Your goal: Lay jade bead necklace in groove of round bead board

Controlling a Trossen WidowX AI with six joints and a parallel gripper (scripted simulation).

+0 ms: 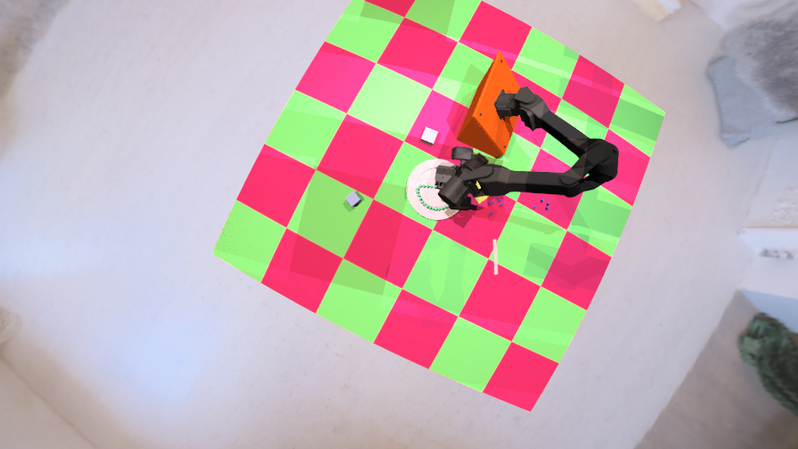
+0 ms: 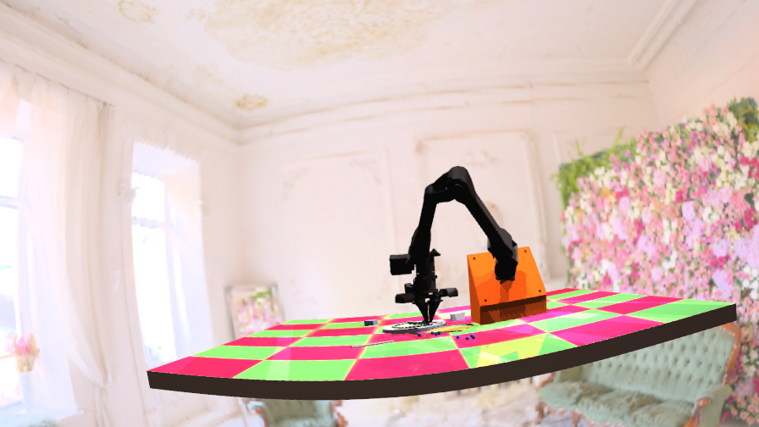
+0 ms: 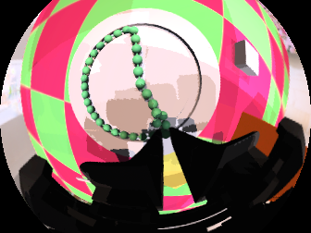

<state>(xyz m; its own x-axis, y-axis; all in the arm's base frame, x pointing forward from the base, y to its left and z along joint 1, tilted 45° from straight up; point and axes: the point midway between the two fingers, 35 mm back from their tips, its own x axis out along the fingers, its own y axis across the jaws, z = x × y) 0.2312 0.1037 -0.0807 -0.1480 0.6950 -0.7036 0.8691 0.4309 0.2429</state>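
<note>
Right now the round bead board is 50 mm ahead of my gripper tip, 40 mm to the right of it and 10 mm below it. The rest, counted from my gripper tip: white cube 90 mm behind, 150 mm to the right, 10 mm below; then thin white stick 130 mm ahead, 250 mm to the left, 20 mm below; then yellow patch 60 mm behind, 90 mm to the left, 20 mm below.
</note>
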